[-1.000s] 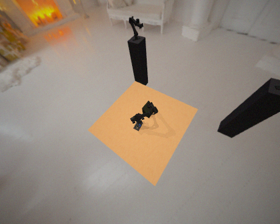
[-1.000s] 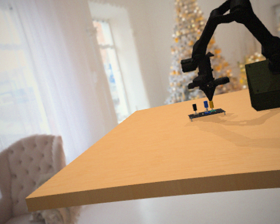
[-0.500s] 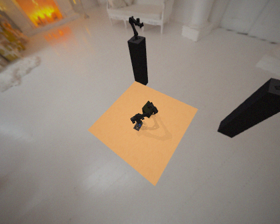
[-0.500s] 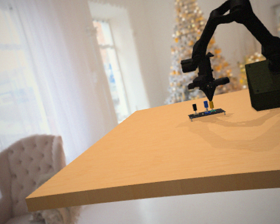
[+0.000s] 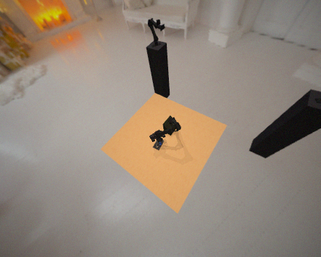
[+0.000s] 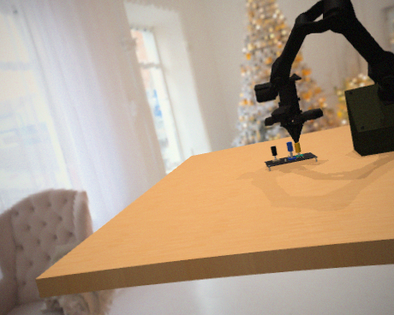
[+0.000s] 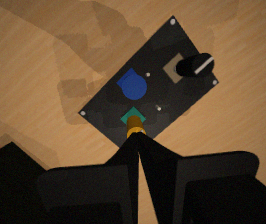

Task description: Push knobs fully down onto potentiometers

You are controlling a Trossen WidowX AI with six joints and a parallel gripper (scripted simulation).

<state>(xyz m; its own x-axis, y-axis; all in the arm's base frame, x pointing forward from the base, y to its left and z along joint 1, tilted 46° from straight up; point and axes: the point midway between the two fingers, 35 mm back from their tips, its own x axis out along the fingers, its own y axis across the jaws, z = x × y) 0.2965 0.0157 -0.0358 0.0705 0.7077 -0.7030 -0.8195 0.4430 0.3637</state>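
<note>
The yellow knob is 10 mm below my gripper tip. Round my gripper tip: black knob (80 mm ahead, 20 mm to the left, 10 mm below).
</note>
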